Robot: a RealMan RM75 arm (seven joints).
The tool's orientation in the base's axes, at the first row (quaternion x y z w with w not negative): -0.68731 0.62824 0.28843 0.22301
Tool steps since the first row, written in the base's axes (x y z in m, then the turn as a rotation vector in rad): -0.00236 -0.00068 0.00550 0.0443 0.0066 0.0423; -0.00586 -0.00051 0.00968 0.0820 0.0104 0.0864; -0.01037 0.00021 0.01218 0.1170 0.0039 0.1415; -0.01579 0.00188 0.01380 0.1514 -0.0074 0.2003; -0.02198 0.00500 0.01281 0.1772 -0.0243 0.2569; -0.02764 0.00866 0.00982 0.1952 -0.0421 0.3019; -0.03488 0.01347 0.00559 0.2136 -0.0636 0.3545
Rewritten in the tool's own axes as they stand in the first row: -0.00333 0.00272 -0.00422 -0.0315 -0.0423 -0.0318; -0.00643 0.00641 -0.00677 -0.0625 -0.0777 -0.0660; -0.00886 0.01095 -0.00760 -0.0934 -0.1086 -0.1149; -0.01142 0.01623 -0.00704 -0.1234 -0.1382 -0.1696; -0.01332 0.02197 -0.00350 -0.1481 -0.1588 -0.2255; -0.01423 0.02701 0.00180 -0.1647 -0.1721 -0.2725; -0.01523 0.03342 0.00896 -0.1837 -0.1851 -0.3276
